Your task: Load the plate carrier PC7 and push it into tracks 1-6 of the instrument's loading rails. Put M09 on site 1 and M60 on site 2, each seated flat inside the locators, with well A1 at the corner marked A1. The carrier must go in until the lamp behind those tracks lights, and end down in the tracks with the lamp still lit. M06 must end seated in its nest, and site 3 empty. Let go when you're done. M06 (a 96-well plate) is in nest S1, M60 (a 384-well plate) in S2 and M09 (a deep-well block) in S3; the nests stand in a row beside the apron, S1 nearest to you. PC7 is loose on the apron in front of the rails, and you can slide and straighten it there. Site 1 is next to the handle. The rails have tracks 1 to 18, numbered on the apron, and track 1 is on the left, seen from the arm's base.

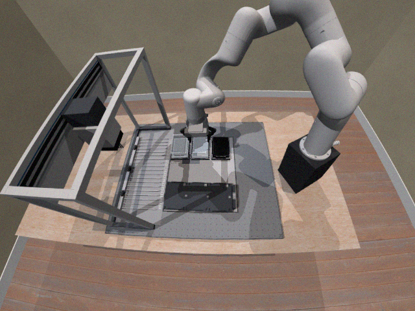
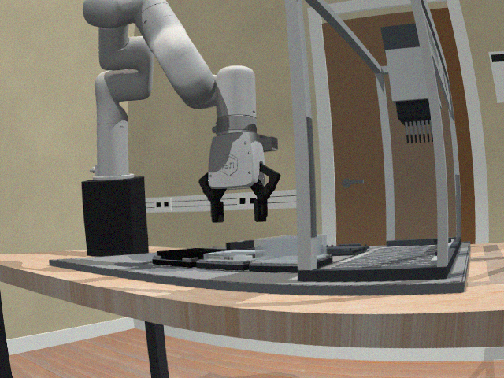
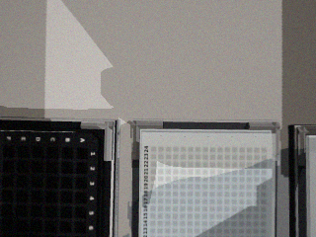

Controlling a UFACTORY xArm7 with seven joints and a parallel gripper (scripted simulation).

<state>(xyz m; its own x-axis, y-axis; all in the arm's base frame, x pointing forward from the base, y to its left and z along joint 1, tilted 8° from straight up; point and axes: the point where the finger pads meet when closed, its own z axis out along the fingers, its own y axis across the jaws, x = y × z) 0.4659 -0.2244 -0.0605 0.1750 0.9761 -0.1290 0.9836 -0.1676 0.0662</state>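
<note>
Now: the 384-well plate M60 70 mm below my hand. From my hand the other things lie so: nest S2: 90 mm below; then black plate m06: 110 mm behind, 20 mm to the left, 70 mm below; then deep-well block M09: 110 mm ahead, 20 mm to the right, 60 mm below.
</note>
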